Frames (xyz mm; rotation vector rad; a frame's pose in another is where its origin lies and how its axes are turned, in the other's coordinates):
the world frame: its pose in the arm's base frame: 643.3 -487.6 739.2 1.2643 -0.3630 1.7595
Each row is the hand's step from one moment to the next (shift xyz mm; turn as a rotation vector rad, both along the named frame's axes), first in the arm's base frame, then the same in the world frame.
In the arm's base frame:
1: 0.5 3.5 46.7 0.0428 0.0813 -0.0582
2: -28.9 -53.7 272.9 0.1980 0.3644 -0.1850
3: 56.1 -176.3 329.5 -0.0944 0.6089 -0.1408
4: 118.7 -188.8 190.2 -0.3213 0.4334 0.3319
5: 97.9 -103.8 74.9 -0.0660 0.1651 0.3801
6: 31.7 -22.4 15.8 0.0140 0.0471 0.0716
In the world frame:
1: 42.1 9.7 18.1 -0.0124 -0.0933 -0.0545
2: 211.0 122.2 136.8 0.0095 -0.4036 -0.2080
3: 193.8 135.3 294.9 0.1873 -0.2910 -0.5289
4: 63.2 56.3 280.6 0.5225 0.1069 -0.3418
5: 7.1 -2.8 161.0 0.4150 0.0607 0.0129
6: 0.6 -9.1 40.9 0.0845 -0.0184 0.0074

